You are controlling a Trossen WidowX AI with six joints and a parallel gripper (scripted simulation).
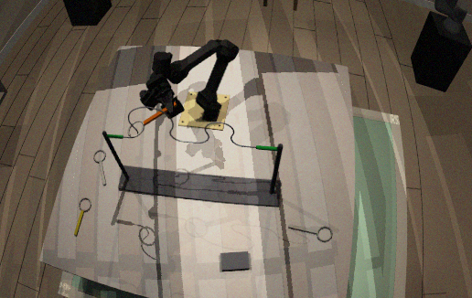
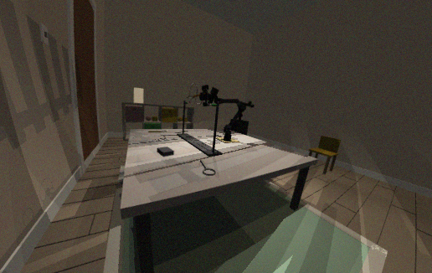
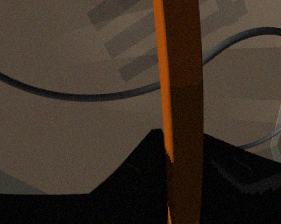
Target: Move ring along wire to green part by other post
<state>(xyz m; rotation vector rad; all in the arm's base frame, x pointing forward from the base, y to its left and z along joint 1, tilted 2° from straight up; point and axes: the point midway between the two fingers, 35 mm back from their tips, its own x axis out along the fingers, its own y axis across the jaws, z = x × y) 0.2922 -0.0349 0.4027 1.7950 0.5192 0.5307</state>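
Right now the orange-handled ring is 30 mm ahead of my gripper tip, 80 mm to the right of it and 20 mm below it. Also, from my gripper tip: yellow-handled ring 290 mm ahead, 420 mm to the right, 420 mm below; then dark block 310 mm ahead, 260 mm to the left, 410 mm below.
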